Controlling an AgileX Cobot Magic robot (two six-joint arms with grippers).
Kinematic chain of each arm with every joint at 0, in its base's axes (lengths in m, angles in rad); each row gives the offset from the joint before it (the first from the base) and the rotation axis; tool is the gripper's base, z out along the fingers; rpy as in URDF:
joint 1: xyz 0 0 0.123 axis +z
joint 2: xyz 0 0 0 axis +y
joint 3: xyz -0.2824 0 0.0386 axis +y
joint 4: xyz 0.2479 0 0.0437 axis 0.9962 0 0.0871
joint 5: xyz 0 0 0 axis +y
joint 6: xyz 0.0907 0 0.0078 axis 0.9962 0 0.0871
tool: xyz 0 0 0 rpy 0 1.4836 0
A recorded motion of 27 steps. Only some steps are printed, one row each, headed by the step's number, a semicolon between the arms.
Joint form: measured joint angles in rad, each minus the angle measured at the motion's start. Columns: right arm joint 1, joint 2, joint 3, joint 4, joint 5, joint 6; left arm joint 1, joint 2, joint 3, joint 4, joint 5, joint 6.
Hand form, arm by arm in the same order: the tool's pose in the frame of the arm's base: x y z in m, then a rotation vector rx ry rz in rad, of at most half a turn. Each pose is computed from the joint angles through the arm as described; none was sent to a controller.
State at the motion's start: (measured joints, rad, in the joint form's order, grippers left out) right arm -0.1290 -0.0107 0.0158 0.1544 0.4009 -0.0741; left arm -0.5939 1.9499 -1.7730 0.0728 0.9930 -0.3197
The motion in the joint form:
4: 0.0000 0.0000 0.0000 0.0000 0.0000 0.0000; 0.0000 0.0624 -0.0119 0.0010 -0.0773 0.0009
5: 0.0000 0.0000 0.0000 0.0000 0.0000 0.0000; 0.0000 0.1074 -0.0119 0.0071 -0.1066 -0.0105
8: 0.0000 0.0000 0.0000 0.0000 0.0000 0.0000; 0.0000 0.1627 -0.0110 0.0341 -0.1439 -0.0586
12: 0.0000 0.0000 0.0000 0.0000 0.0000 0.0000; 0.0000 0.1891 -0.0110 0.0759 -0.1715 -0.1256
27: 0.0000 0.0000 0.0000 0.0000 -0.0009 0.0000; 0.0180 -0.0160 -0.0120 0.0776 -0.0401 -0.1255
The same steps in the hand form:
4: 0.0520 -0.0012 0.1728 0.1446 1.8792 0.0150; 0.3773 -0.2483 0.2694 0.4007 2.6099 -0.2229
5: 0.0520 -0.0012 0.1728 0.1446 1.8792 0.0150; 0.3845 -0.2528 0.2502 0.3946 2.6249 -0.2127
8: 0.0520 -0.0012 0.1728 0.1446 1.8792 0.0150; 0.3932 -0.2567 0.2260 0.3544 2.6427 -0.1899
12: 0.0520 -0.0012 0.1728 0.1446 1.8792 0.0150; 0.3987 -0.2573 0.2150 0.2957 2.6378 -0.1691
27: 0.0520 -0.0012 0.1729 0.1446 1.8783 0.0149; 0.3718 -0.2281 0.3032 0.2357 2.5696 -0.1936

